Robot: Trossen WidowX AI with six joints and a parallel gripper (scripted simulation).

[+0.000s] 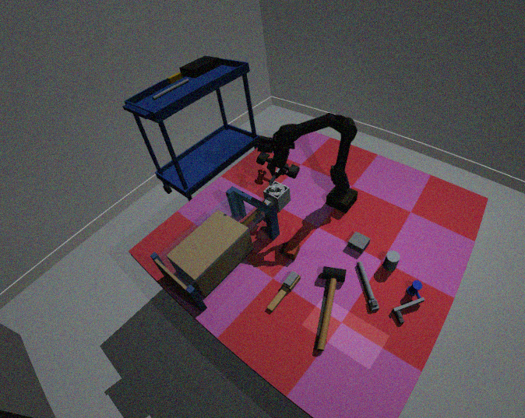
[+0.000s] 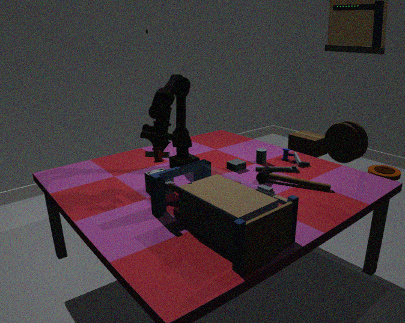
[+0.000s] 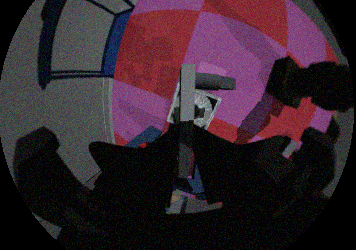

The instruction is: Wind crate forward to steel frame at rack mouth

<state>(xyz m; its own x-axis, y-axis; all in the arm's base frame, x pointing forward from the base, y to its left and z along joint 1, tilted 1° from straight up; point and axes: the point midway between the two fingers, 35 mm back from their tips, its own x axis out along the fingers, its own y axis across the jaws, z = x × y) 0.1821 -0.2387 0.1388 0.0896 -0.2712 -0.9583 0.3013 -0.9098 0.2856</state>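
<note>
The red knob lies 60 mm ahead of my gripper tip, 30 mm above it and 20 mm to the right of it. Also, from my gripper tip: frame 160 mm ahead, 60 mm below, 10 mm to the left; then red-knobbed winch handle 10 mm ahead, 10 mm above; then grey winch 130 mm below, 10 mm to the right, 10 mm behind.
</note>
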